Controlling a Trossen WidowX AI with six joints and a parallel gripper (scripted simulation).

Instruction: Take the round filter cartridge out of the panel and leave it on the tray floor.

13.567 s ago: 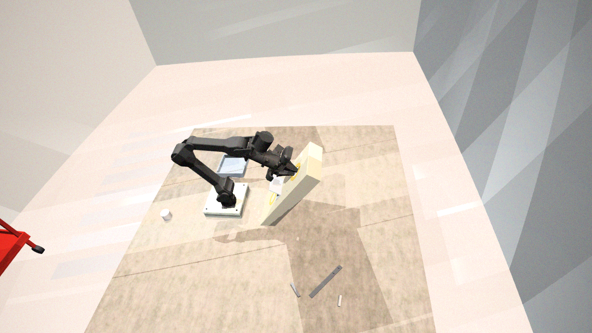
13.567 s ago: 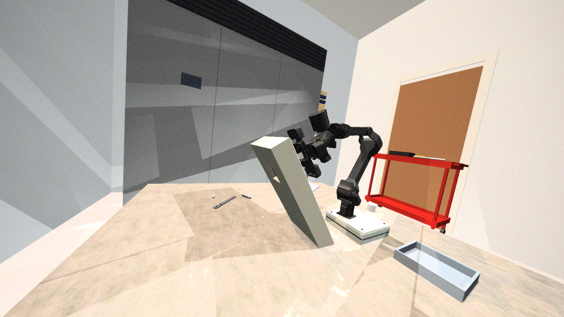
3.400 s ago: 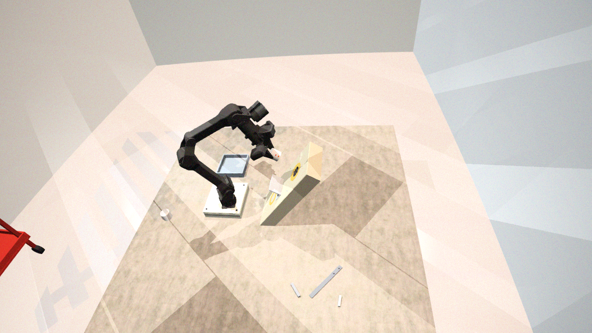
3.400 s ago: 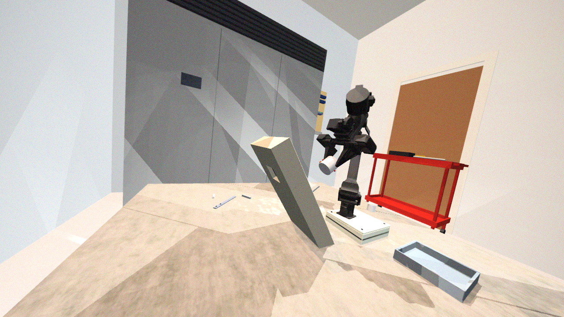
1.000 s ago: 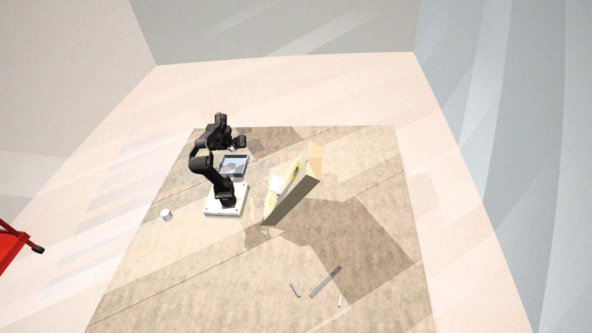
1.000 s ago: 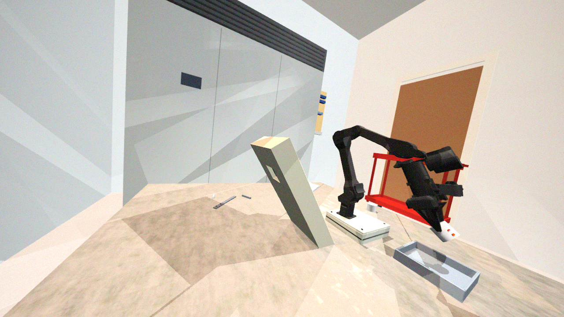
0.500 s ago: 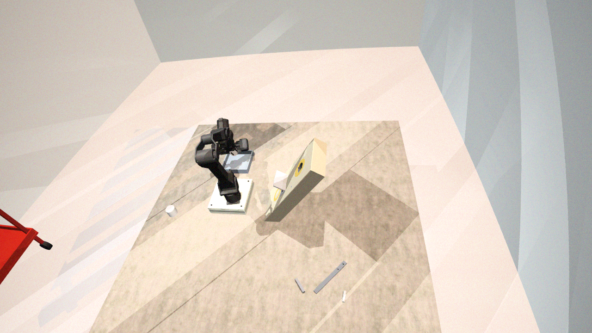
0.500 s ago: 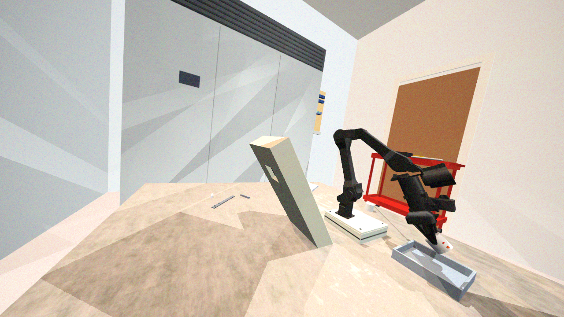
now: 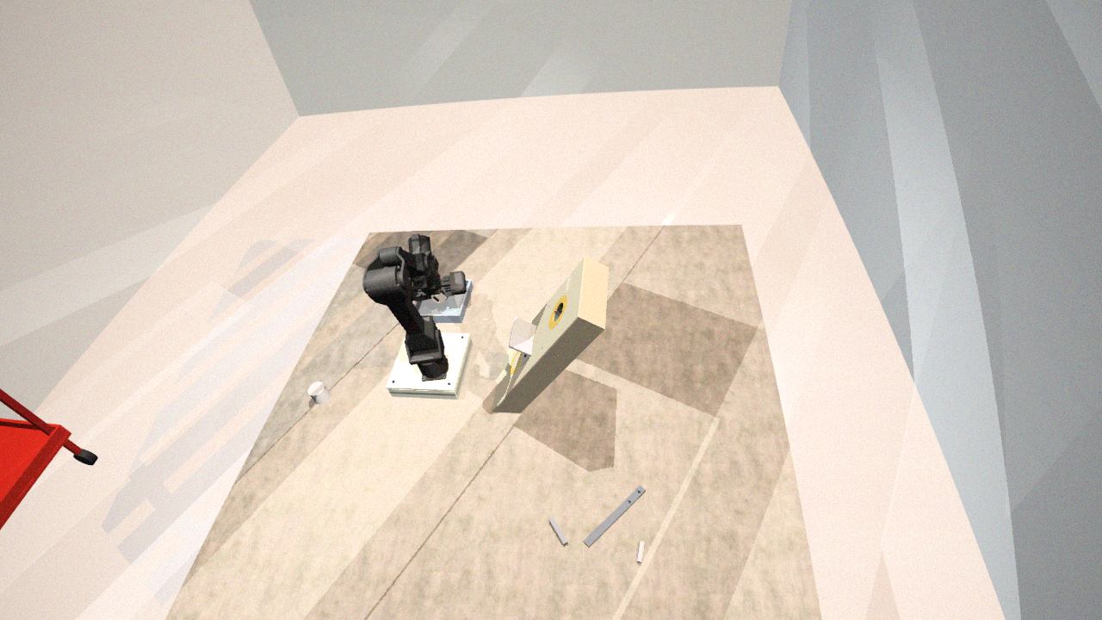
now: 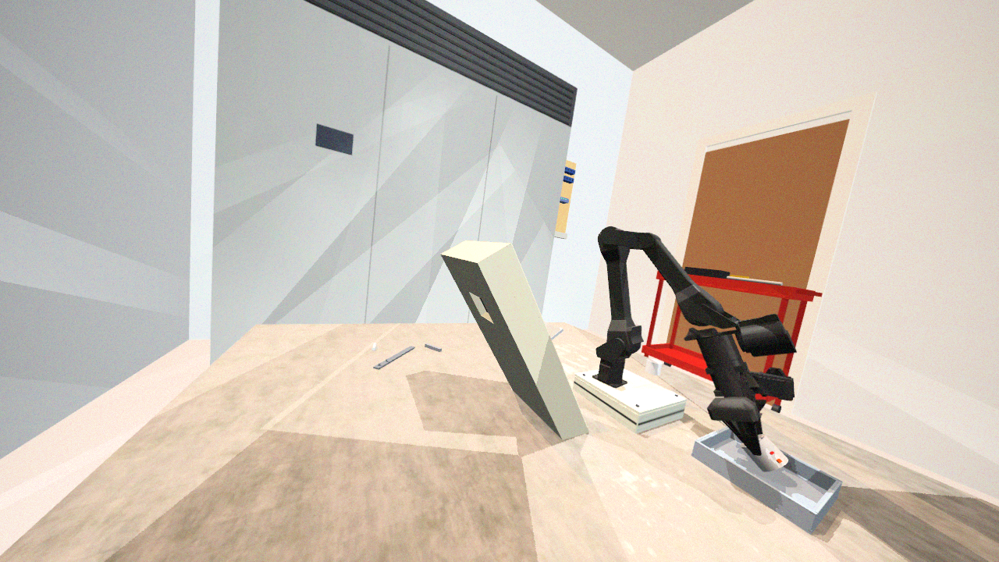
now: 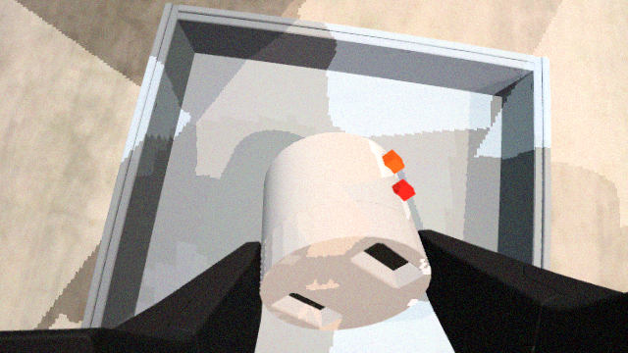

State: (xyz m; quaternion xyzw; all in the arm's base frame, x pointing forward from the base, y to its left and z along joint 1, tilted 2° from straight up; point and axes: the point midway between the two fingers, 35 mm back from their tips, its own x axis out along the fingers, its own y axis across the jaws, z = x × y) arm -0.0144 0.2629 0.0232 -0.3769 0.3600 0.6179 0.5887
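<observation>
My gripper tip is now right at the round filter cartridge. Also, from my gripper tip: cream service panel: 320 mm ahead, 330 mm to the right, 130 mm above; then blue-grey tray: 10 mm to the left, 40 mm below.
</observation>
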